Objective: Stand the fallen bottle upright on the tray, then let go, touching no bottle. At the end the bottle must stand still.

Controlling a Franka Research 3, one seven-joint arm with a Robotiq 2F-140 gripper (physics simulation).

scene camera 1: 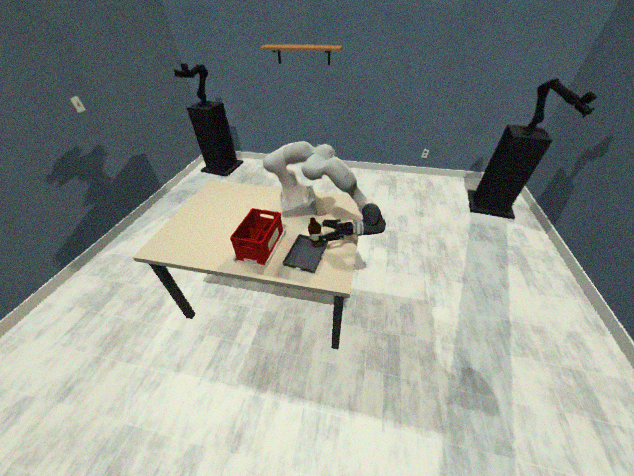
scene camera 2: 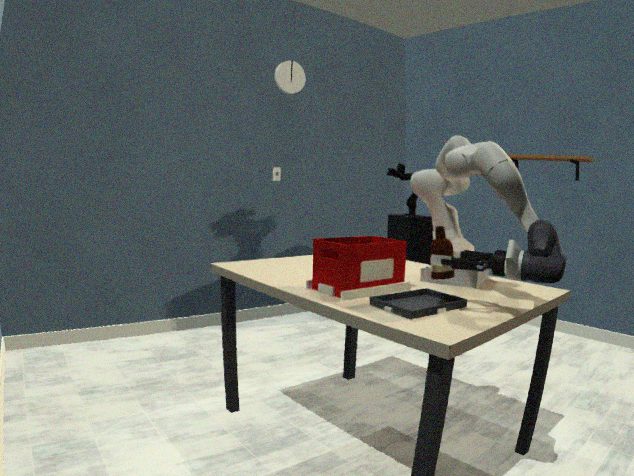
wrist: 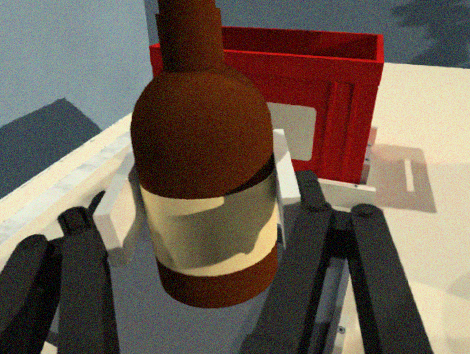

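Observation:
The brown bottle (scene camera 1: 313,226) (scene camera 2: 440,246) (wrist: 202,135) with a cream label stands about upright between the fingers, neck up. My gripper (scene camera 1: 317,233) (scene camera 2: 443,260) (wrist: 209,159) reaches in roughly level from the right in both scene views and is shut on the bottle, its pale pads at both sides of the label. The dark grey tray (scene camera 1: 302,266) (scene camera 2: 409,312) (wrist: 185,327) lies flat on the table. In scene camera 2 the bottle's base shows higher than the tray, apart from it; in scene camera 1 it overlaps the tray's back edge. The exact height is hard to tell.
A red crate (scene camera 1: 246,251) (scene camera 2: 332,266) (wrist: 345,120) stands on the table (scene camera 1: 204,220) (scene camera 2: 276,274), left of the tray in the scene views. The arm's pale base (scene camera 1: 298,202) (scene camera 2: 476,277) is behind the tray. The table's front and right edges are near the tray.

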